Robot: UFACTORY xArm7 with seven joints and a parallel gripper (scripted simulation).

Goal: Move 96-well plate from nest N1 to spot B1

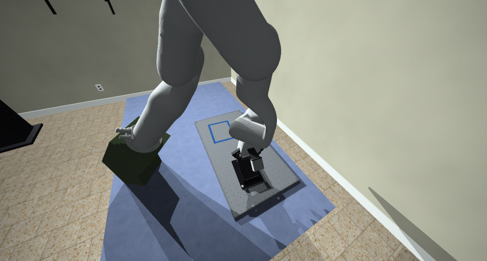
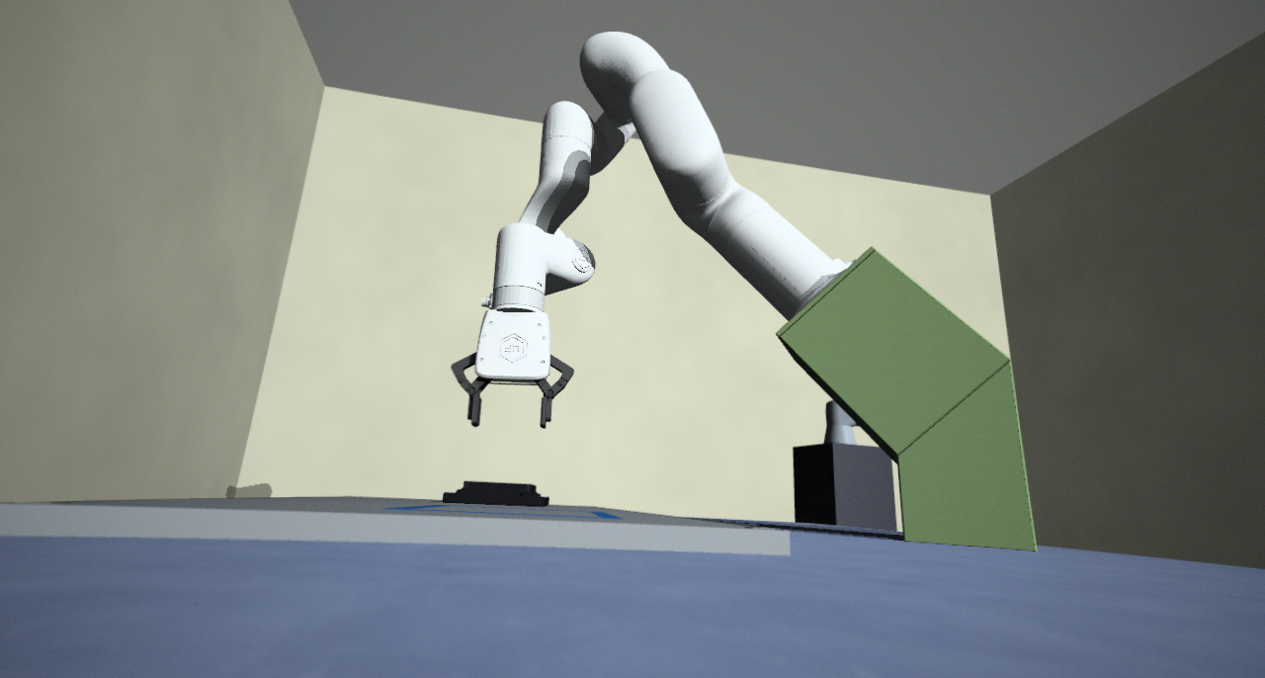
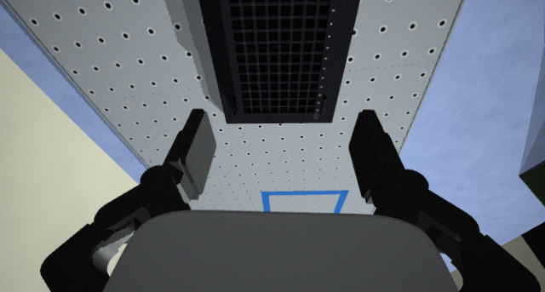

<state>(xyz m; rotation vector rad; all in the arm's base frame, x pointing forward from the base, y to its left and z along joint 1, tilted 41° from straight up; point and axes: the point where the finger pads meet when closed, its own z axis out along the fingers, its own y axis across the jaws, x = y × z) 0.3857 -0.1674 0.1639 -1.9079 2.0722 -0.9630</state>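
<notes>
The black 96-well plate lies 90 mm below my hand. The rest, counted from my hand: black plate nest N1: 110 mm below.
</notes>
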